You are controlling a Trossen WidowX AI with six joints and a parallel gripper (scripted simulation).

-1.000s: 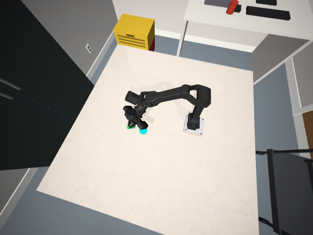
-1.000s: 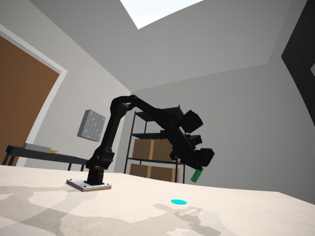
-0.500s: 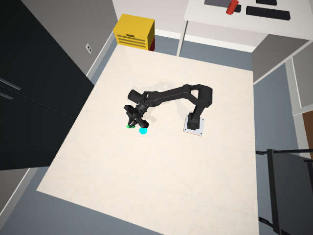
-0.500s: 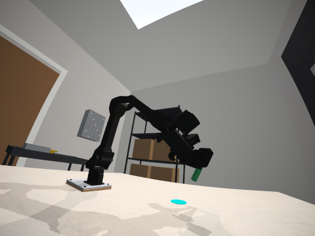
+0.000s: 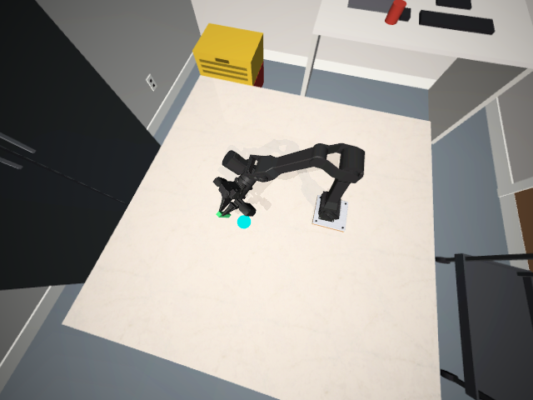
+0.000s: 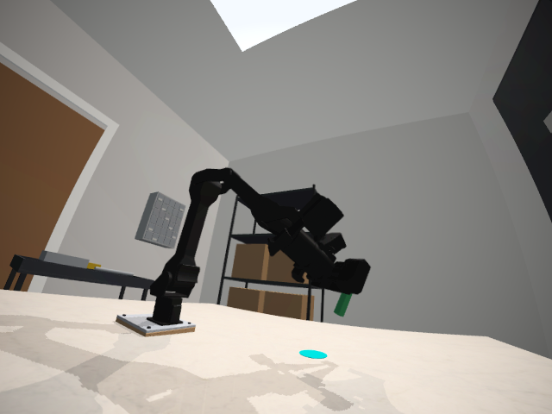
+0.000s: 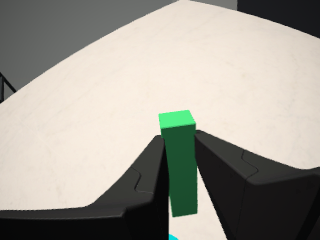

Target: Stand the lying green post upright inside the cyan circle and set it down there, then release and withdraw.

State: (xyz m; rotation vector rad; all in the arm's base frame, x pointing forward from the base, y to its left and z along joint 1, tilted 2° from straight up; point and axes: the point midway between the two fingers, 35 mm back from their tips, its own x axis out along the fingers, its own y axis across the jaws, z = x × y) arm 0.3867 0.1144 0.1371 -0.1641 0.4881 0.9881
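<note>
Right now my gripper tip is 140 mm above the cyan circle, 70 mm past it and 20 mm to the left of it. From my gripper tip the other things lie so: green post 20 mm below, 10 mm to the right, 10 mm behind.
</note>
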